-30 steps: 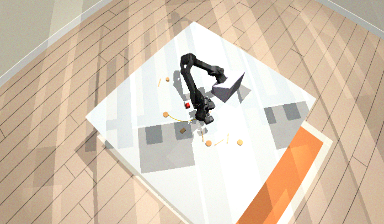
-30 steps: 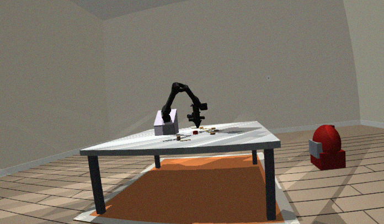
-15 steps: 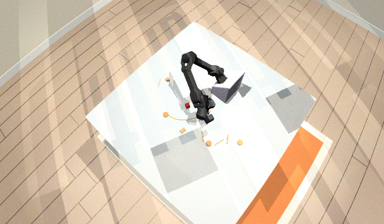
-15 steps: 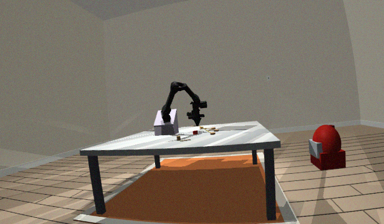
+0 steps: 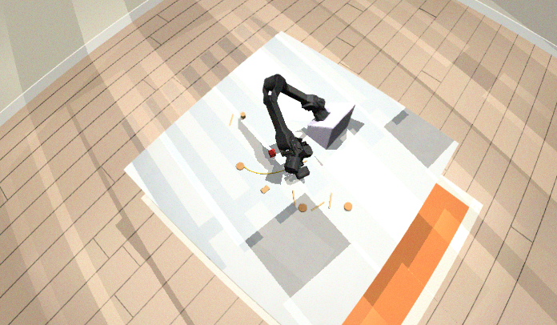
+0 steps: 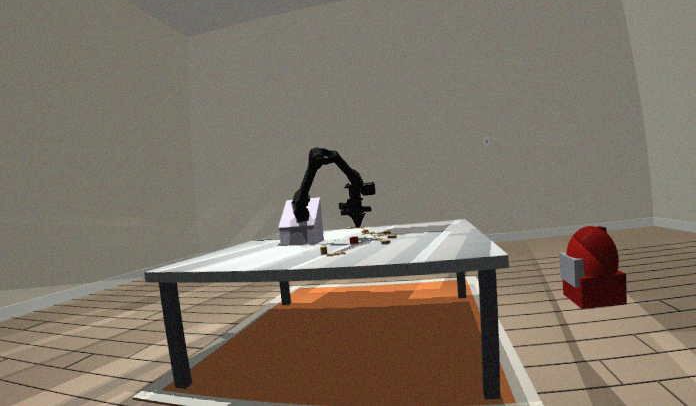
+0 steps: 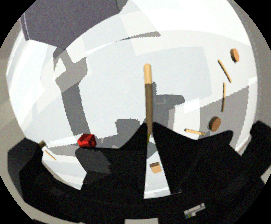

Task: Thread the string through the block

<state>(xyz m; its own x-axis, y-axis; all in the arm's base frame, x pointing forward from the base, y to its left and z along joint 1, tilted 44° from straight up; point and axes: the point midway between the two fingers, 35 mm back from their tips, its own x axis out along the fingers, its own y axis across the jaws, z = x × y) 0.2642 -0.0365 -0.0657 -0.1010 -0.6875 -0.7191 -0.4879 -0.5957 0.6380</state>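
Now: gripper tip 1 cm to the right of the thin wooden stick and 1 cm past it. The rest, counted from my gripper tip: red cube (14 cm to the right, 4 cm below, 1 cm behind); tan wooden block (16 cm ahead, 6 cm to the right, 5 cm below); round wooden button (23 cm to the right, 14 cm ahead, 5 cm below).
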